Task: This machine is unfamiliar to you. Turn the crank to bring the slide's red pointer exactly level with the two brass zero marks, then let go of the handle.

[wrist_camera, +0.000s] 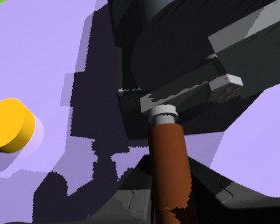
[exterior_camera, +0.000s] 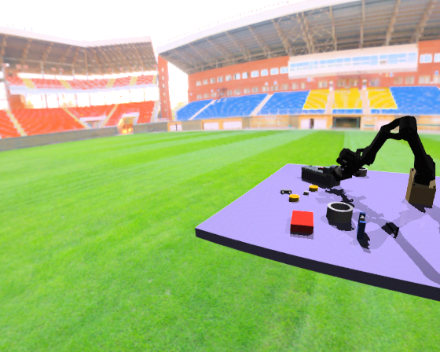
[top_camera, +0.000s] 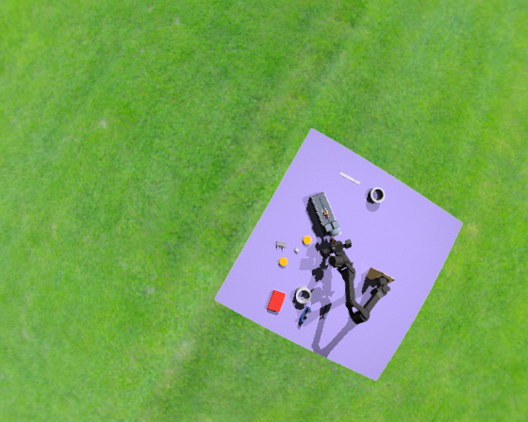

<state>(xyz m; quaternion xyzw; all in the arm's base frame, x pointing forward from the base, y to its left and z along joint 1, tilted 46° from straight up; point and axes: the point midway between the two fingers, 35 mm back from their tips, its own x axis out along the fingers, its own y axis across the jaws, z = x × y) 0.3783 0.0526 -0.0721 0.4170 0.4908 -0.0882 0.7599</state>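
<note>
The red pointer is 110 mm ahead of my gripper tip, 100 mm to the right of it and 40 mm above it. Round my gripper tip: brown crank handle: 10 mm behind, 10 mm to the left, 30 mm above; then white bar: 110 mm ahead, 400 mm to the right, 40 mm below; then small grey bracket: 230 mm ahead, 220 mm to the left, 40 mm below.
</note>
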